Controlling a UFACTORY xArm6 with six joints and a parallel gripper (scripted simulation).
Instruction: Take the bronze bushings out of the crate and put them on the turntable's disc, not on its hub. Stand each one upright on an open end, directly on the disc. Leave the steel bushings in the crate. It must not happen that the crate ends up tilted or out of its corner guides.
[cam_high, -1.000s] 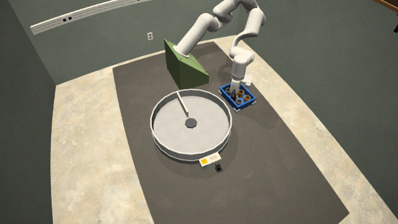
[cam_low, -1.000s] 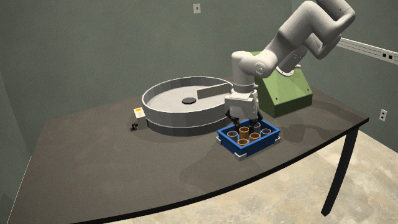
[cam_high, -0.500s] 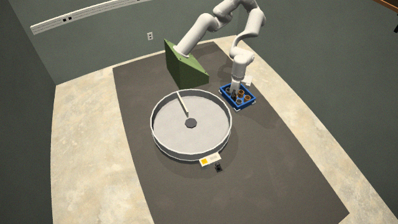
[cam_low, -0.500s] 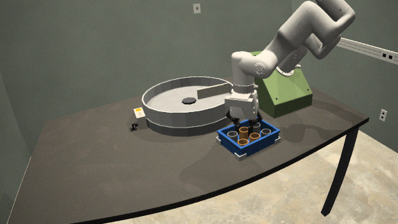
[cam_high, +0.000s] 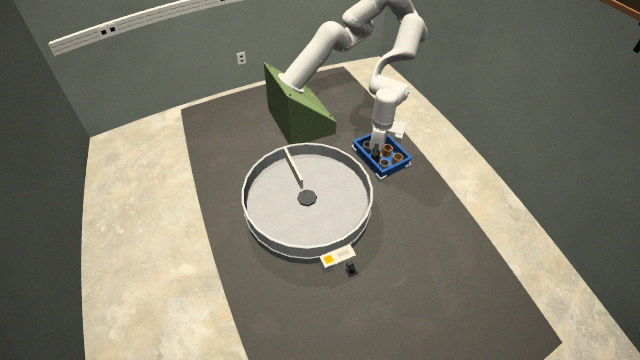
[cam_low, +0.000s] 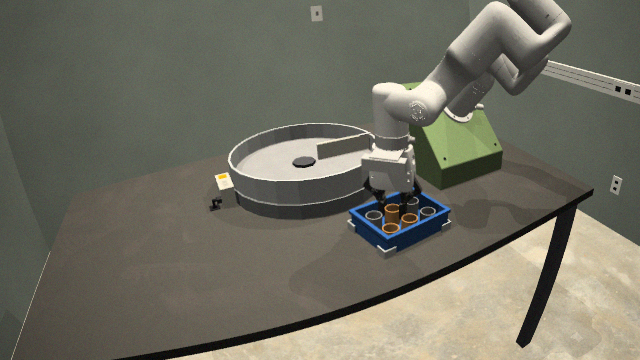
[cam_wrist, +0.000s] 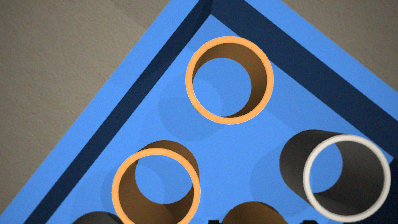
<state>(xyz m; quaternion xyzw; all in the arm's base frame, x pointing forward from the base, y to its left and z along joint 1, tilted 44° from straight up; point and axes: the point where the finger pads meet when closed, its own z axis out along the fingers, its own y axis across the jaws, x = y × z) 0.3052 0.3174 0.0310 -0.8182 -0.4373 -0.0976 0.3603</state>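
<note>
My gripper is now 3 cm to the right of the blue crate, 2 cm above it and 1 cm past it. Round my hand: grey turntable disc (31 cm to the right, 14 cm ahead, 1 cm above).
</note>
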